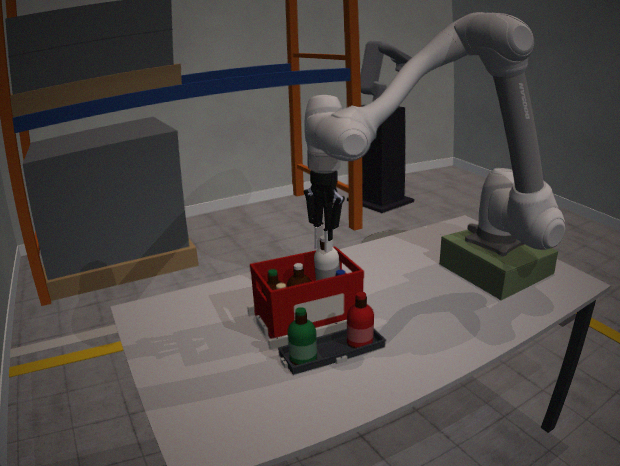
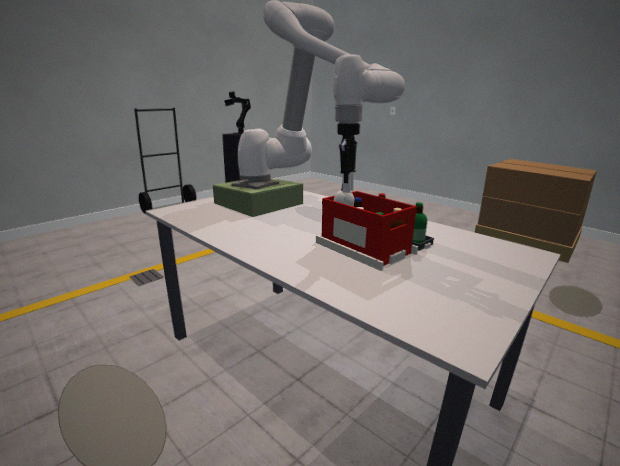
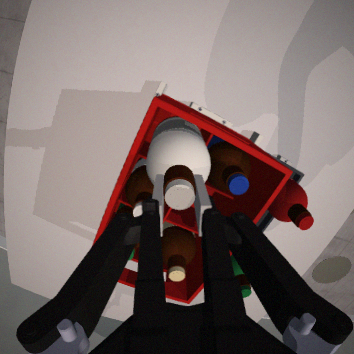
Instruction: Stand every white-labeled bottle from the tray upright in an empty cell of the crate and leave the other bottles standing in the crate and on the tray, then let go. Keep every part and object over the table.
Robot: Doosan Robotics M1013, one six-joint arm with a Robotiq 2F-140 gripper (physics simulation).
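Frame: origin at the arm's base, x ahead, y left, z up, level; metres.
Seen in the pictures: gripper, fingertip midpoint: (image 1: 323, 249) (image 2: 347, 191) (image 3: 178, 186); arm's base at its link origin: (image 1: 495, 242) (image 2: 255, 184).
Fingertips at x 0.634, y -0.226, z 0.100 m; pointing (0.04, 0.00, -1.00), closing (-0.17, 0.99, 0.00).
Offsets run from my fingertips to a thing's top centre. "*": to the spot under its first point.
My gripper (image 1: 323, 244) (image 2: 347, 186) (image 3: 178, 186) is shut on the neck of a white bottle {dy -0.002, dx -0.013, dz +0.037 m} (image 1: 326, 260) (image 2: 343, 198) (image 3: 178, 152). The bottle is upright, with its lower part inside a corner cell of the red crate {dy +0.074, dx +0.089, dz -0.029 m} (image 1: 280, 313) (image 2: 375, 241) and its shoulder above the rim. Its base is hidden, so whether it touches the crate floor cannot be told. A green bottle {dy +0.164, dx +0.215, dz -0.044 m} (image 1: 302, 340) (image 2: 420, 227) and a red bottle {dy +0.209, dx +0.049, dz -0.044 m} (image 1: 360, 323) (image 3: 290, 201) stand on the dark tray {* dy +0.178, dx +0.138, dz -0.199 m} (image 1: 328, 349) beside the crate. No white bottle shows on the tray.
Other bottles stand in the crate: one with a blue cap {dy +0.079, dx +0.005, dz -0.041 m} (image 3: 238, 184) beside the held bottle, one with a cream cap {* dy +0.030, dx +0.172, dz -0.041 m} (image 3: 176, 273), one with a white cap {dy -0.035, dx +0.067, dz -0.041 m} (image 1: 298, 267) and one with a green cap {dy -0.054, dx +0.145, dz -0.041 m} (image 1: 272, 274). Light rails edge the crate's foot. The arm's green base block (image 1: 501, 270) (image 2: 255, 197) stands farther along the table.
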